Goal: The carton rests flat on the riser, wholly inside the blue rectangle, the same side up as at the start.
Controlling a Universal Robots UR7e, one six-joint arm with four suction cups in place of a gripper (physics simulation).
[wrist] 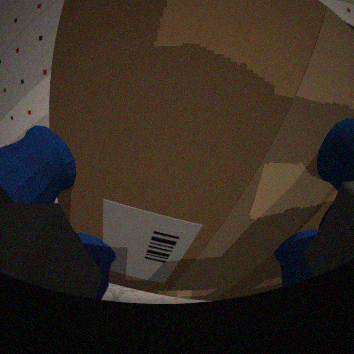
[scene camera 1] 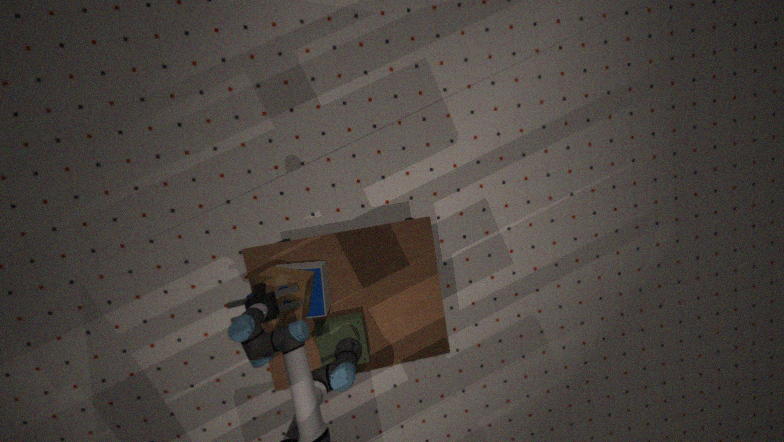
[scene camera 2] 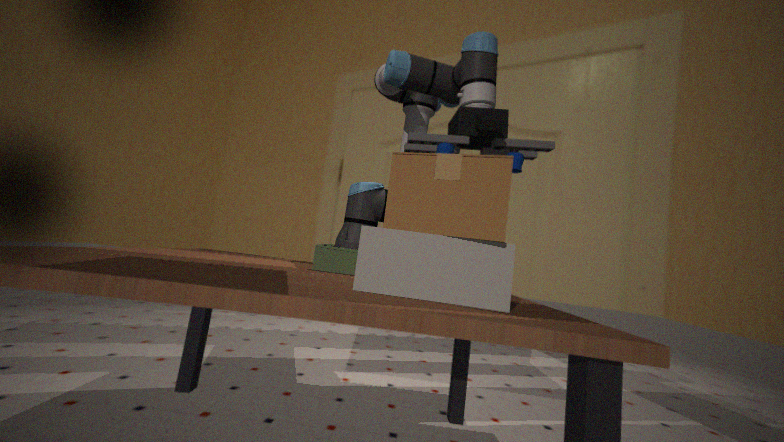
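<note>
The tan carton (scene camera 1: 300,278) (scene camera 2: 447,197) (wrist: 165,125) is nearly upright, with its lower edge at the top edge of the white riser (scene camera 2: 433,269) in scene camera 2. A thin dark strip shows under its lower right edge; I cannot tell whether the carton touches the riser. In scene camera 1 the blue rectangle (scene camera 1: 317,293) shows to the right of the carton; its left part is hidden. My gripper (scene camera 1: 275,298) (scene camera 2: 480,154) is over the carton's top, with suction on and the carton held. One blue cup overhangs the carton's right edge in scene camera 2.
A green block (scene camera 1: 341,327) (scene camera 2: 334,259) stands beside the riser on the brown table (scene camera 1: 406,307) (scene camera 2: 219,285), near the arm's base. The riser is near the table's left edge in scene camera 1. The arm covers part of the table and riser there.
</note>
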